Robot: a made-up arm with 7 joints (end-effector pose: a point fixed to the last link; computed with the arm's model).
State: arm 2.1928 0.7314 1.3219 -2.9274 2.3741 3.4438 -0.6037
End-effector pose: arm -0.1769 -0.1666 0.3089 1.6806 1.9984 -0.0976
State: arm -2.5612 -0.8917 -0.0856 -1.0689 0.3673 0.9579 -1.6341
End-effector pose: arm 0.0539 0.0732 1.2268 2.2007 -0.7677 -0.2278
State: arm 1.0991 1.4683 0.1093 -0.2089 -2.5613 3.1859 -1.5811
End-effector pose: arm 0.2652 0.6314 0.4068 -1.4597 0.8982 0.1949
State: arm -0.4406 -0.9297 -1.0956 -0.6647 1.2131 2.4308 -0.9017
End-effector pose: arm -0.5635 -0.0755 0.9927 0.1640 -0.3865 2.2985
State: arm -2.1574 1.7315 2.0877 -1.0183 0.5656 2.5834 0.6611
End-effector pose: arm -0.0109 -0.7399 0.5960 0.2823 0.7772 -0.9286
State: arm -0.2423 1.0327 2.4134 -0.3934 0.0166 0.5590 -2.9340
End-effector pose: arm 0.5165 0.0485 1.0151 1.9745 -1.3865 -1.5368
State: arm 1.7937 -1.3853 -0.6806 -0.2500 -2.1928 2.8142 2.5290
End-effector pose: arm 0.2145 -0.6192 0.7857 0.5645 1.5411 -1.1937
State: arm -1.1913 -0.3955 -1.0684 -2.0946 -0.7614 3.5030 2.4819
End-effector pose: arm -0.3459 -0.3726 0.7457 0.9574 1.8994 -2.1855
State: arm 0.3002 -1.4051 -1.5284 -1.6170 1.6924 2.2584 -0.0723
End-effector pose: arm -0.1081 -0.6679 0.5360 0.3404 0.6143 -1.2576
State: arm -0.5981 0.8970 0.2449 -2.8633 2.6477 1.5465 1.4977
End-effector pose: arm 0.0814 0.0469 0.1011 1.7534 1.4193 1.3403
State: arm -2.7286 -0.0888 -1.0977 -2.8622 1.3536 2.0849 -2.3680
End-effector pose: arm -0.2687 0.2361 0.3041 0.5440 -2.0769 0.8014
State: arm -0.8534 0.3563 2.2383 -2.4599 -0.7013 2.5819 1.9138
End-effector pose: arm 0.0673 0.5091 0.5770 -2.7191 0.0283 -0.2257
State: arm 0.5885 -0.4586 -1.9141 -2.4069 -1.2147 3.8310 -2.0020
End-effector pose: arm 0.1604 -0.4393 0.4589 1.0756 1.4596 0.2493
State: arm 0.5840 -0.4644 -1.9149 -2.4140 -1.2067 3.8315 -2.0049
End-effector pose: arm 0.1586 -0.4382 0.4563 1.0880 1.4500 0.2551
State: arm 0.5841 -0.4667 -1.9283 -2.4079 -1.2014 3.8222 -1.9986
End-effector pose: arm 0.1533 -0.4421 0.4549 1.1146 1.4398 0.2464
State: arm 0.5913 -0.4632 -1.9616 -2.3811 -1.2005 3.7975 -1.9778
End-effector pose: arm 0.1418 -0.4536 0.4557 1.1636 1.4280 0.2138
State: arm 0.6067 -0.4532 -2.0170 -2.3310 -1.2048 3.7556 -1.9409
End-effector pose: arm 0.1227 -0.4731 0.4597 1.2363 1.4117 0.1529
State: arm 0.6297 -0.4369 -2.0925 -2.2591 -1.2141 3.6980 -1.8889
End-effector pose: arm 0.0952 -0.4986 0.4684 1.3285 1.3853 0.0621
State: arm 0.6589 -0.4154 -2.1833 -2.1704 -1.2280 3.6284 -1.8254
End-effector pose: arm 0.0601 -0.5265 0.4834 1.4309 1.3440 -0.0564
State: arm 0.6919 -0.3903 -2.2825 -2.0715 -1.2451 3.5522 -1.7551
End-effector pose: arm 0.0197 -0.5529 0.5058 1.5312 1.2837 -0.1962
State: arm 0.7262 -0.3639 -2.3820 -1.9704 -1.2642 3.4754 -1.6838
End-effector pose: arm -0.0218 -0.5743 0.5349 1.6168 1.2061 -0.3456
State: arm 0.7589 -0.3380 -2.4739 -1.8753 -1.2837 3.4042 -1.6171
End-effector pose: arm -0.0598 -0.5889 0.5682 1.6791 1.1187 -0.4907
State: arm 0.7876 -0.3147 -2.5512 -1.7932 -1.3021 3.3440 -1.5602
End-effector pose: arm -0.0905 -0.5969 0.6016 1.7158 1.0338 -0.6172
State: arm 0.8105 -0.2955 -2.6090 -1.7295 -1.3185 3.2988 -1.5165
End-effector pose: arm -0.1118 -0.6000 0.6305 1.7306 0.9645 -0.7149
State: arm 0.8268 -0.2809 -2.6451 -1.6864 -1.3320 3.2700 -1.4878
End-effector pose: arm -0.1233 -0.6007 0.6522 1.7299 0.9199 -0.7799
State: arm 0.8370 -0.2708 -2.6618 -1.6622 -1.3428 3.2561 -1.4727
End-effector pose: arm -0.1266 -0.6006 0.6659 1.7205 0.9014 -0.8154
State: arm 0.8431 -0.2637 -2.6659 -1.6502 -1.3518 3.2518 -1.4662
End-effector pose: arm -0.1249 -0.6005 0.6740 1.7072 0.9004 -0.8319
